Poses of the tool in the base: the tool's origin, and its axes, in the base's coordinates. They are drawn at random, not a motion.
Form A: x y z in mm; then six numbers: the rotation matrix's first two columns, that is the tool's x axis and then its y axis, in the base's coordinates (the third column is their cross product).
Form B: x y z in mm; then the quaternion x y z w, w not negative. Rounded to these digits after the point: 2 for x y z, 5 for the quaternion.
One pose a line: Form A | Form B
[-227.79 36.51 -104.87 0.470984 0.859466 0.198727 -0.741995 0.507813 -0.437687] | [-227.79 36.51 -104.87 -0.14687 -0.19996 0.47384 0.84494]
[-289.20 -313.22 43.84 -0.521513 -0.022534 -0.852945 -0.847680 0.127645 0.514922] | [-289.20 -313.22 43.84 -0.33035 0.65856 0.57188 0.36072]
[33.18 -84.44 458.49 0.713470 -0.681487 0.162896 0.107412 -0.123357 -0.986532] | [33.18 -84.44 458.49 -0.68037 0.21094 -0.31428 0.62756]
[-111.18 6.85 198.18 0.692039 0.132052 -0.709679 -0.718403 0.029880 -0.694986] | [-111.18 6.85 198.18 -0.62181 0.23574 0.31370 0.67777]
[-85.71 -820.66 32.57 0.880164 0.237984 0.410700 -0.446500 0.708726 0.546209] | [-85.71 -820.66 32.57 0.33218 -0.15693 0.18786 0.91090]
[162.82 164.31 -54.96 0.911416 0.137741 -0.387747 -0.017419 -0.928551 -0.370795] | [162.82 164.31 -54.96 -0.95967 -0.03134 0.20811 0.18639]
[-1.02 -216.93 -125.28 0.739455 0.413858 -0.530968 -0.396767 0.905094 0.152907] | [-1.02 -216.93 -125.28 0.01483 0.28817 0.21733 0.93247]
